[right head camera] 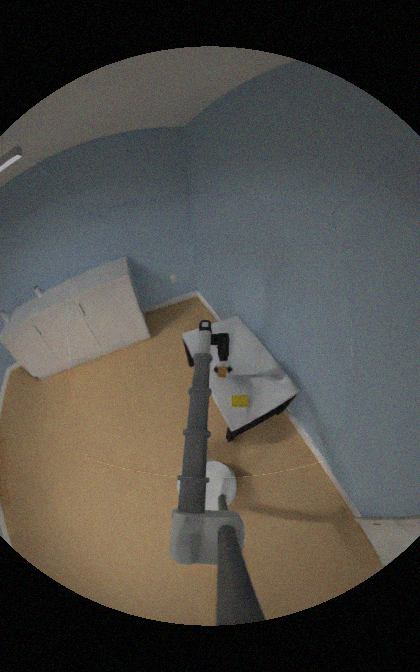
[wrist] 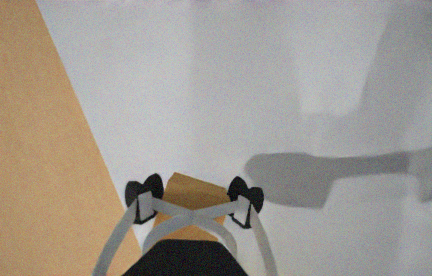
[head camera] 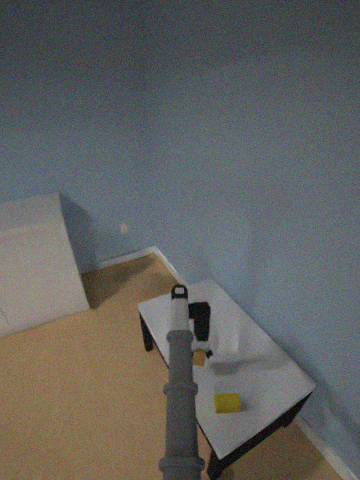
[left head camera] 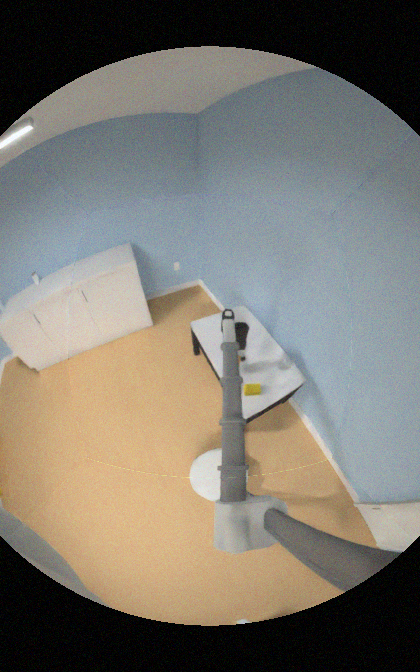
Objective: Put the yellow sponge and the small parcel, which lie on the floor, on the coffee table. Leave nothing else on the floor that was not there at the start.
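Frame: origin at the robot's base, x left, y back, z up, level; millimetres.
Seen in the pictures: gripper, fingertip midpoint: (wrist: 195, 190) (head camera: 199, 356).
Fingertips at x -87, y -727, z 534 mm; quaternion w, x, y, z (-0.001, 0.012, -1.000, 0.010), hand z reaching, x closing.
A point is followed by its place in that frame.
The yellow sponge (head camera: 227, 403) {x -193, y -547, z 467 mm} (left head camera: 252, 389) (right head camera: 240, 401) lies on the near part of the white coffee table (head camera: 270, 385) {x -413, y -635, z 423 mm} (left head camera: 207, 330) (right head camera: 270, 390) (wrist: 150, 100) {x -15, y -820, z 423 mm}. My gripper (right head camera: 223, 369) (wrist: 195, 190) {x -87, y -727, z 534 mm} is shut on the small brown parcel (head camera: 199, 357) {x -82, y -692, z 585 mm} (right head camera: 222, 372) (wrist: 196, 189) {x -87, y -738, z 583 mm}, with one black fingertip on each side of it. It holds the parcel over the table top, near the long left edge, farther out than the sponge. The gripper's shadow falls on the table to the right. The parcel's lower side is hidden in the wrist view, so its exact height is unclear.
My telescoping arm (head camera: 181, 410) {x -1, y -327, z 956 mm} (left head camera: 231, 405) (right head camera: 196, 410) reaches out past the table's left edge. A white cabinet (head camera: 35, 280) {x 1033, y -1359, z 452 mm} (left head camera: 100, 310) (right head camera: 100, 325) stands at the left against the blue wall. The wall runs close along the table's far long side. A round white base (left head camera: 205, 475) (right head camera: 227, 480) is below the arm.
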